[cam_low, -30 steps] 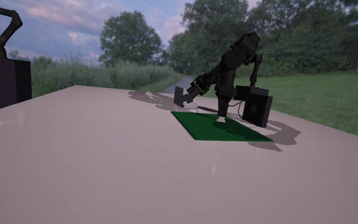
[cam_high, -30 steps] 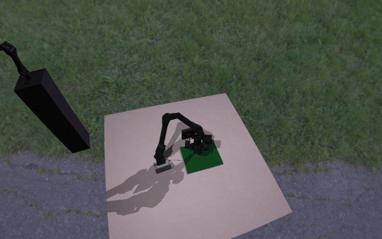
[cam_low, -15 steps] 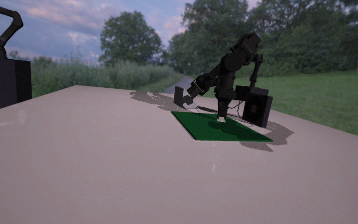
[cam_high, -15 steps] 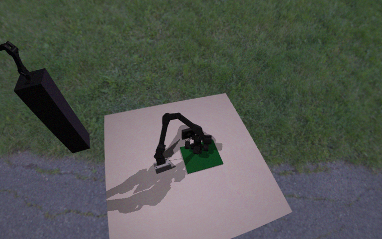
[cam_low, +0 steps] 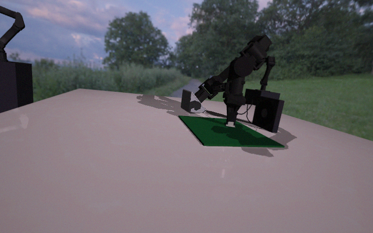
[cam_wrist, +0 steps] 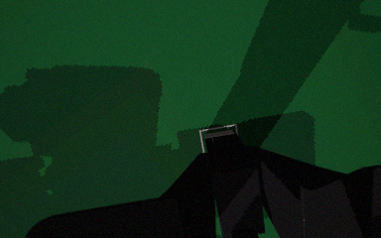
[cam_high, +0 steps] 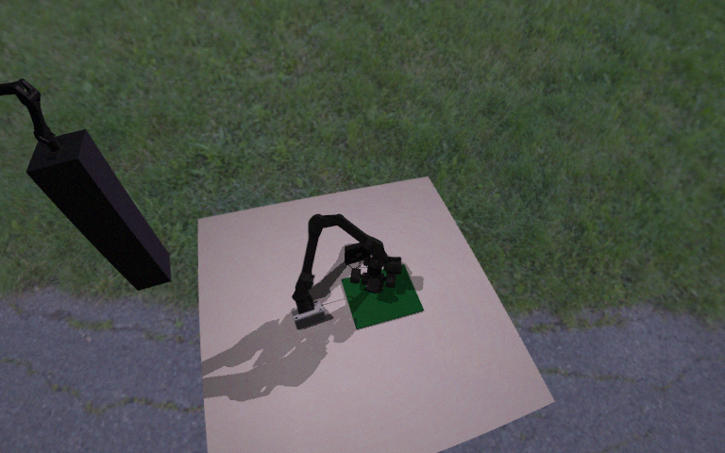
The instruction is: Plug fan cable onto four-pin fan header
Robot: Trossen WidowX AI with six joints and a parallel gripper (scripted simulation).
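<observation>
My gripper tip is now 10 mm to the right of the black fan plug and 10 mm below it. Round my gripper tip: black fan 160 mm to the left, 40 mm above; green board 30 mm ahead, 40 mm to the right, 40 mm below; pale fan header 10 mm to the left, 20 mm below.
</observation>
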